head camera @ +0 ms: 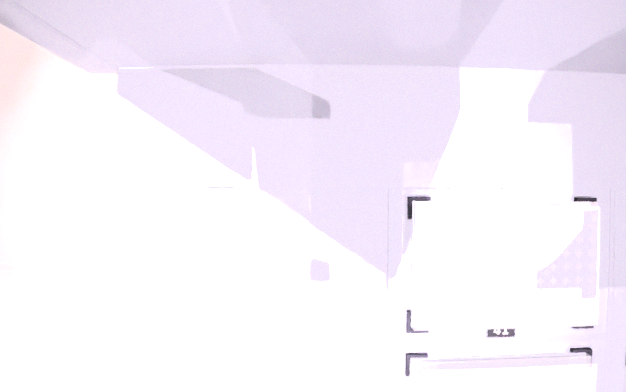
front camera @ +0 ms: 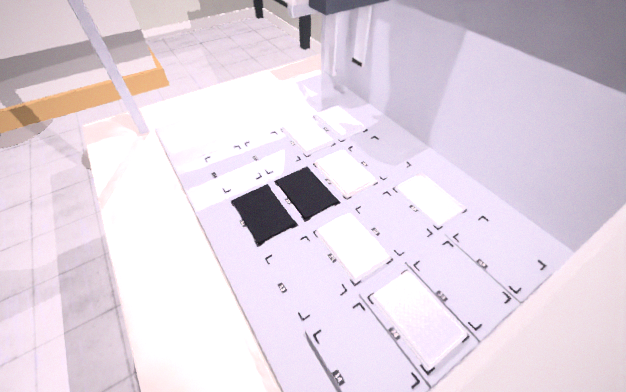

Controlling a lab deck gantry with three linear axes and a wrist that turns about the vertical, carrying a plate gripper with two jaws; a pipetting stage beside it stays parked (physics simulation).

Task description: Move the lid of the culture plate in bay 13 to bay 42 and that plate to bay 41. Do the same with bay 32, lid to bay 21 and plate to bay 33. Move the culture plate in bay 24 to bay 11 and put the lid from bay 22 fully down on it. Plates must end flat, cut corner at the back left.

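A pale plate lies flat in bay 41; wells show at its right in the head view, where glare hides its cut corner. My gripper is raised over the far back of the deck, jaws apart, with no plate between them. Bays 13, 42, 33, 21 and 11 hold no plate. A white plate lies in bay 32; I cannot tell its lid from its body. A pale plate with faint wells lies in bay 24. A black flat piece lies in bay 22.
Another black piece lies in bay 12. White pieces lie in bay 31, bay 23 and bay 43. The back wall rises behind the deck. Strong glare washes out much of the head view.
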